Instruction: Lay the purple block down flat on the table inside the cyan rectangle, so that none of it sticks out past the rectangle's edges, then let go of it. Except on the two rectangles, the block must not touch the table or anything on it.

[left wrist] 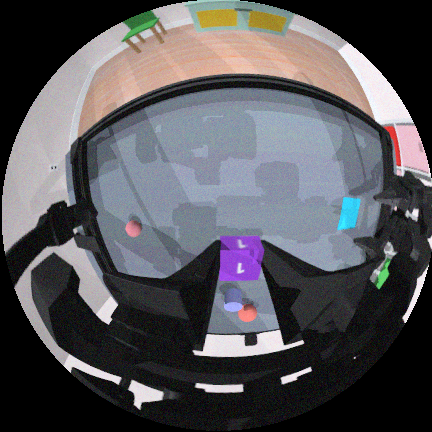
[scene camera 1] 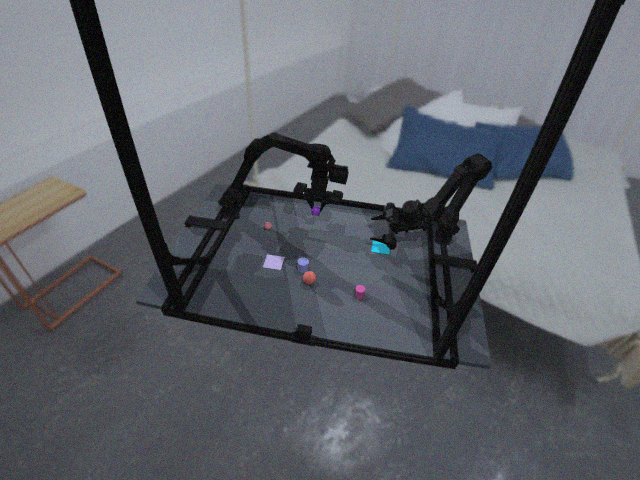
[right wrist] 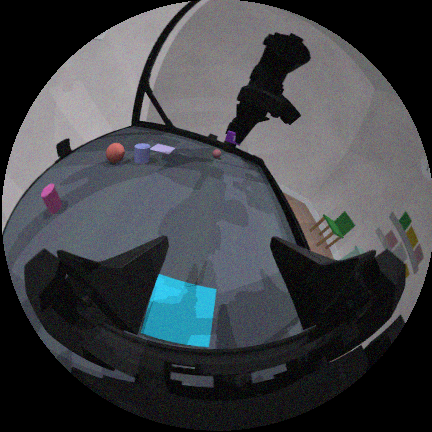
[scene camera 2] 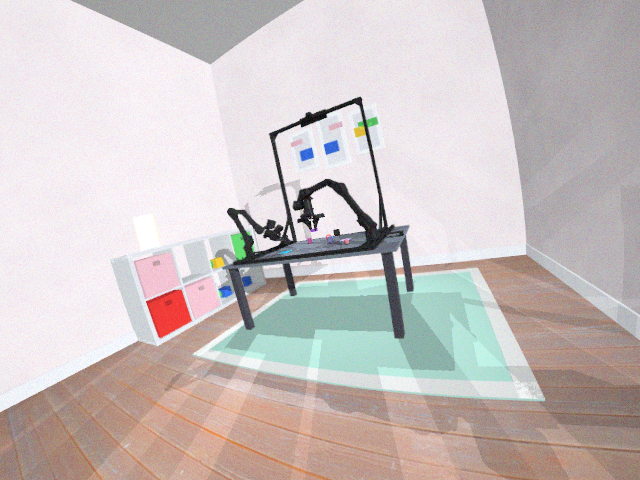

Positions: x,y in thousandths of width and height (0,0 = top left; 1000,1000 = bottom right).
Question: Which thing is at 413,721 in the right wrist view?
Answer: A cyan rectangle.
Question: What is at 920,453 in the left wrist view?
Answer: The right gripper.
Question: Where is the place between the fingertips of the right gripper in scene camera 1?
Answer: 579,476
